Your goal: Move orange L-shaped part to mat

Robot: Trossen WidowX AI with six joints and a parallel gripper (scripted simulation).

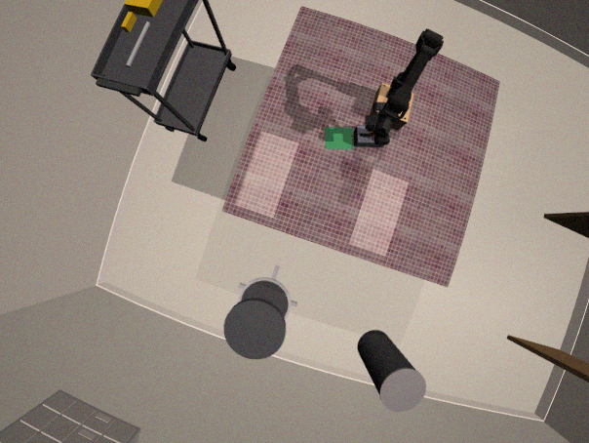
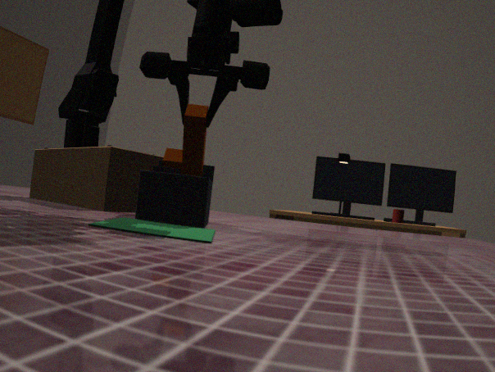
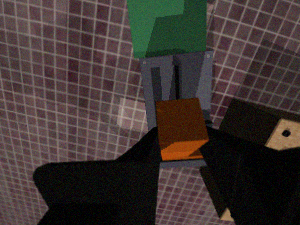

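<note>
Now: gripper tip 15 cm above the green mat, 13 cm to the left of it and 5 cm short of it. From my gripper tip the other things lie so: orange L-shaped part (3 cm below, 3 cm behind, 2 cm to the left).
</note>
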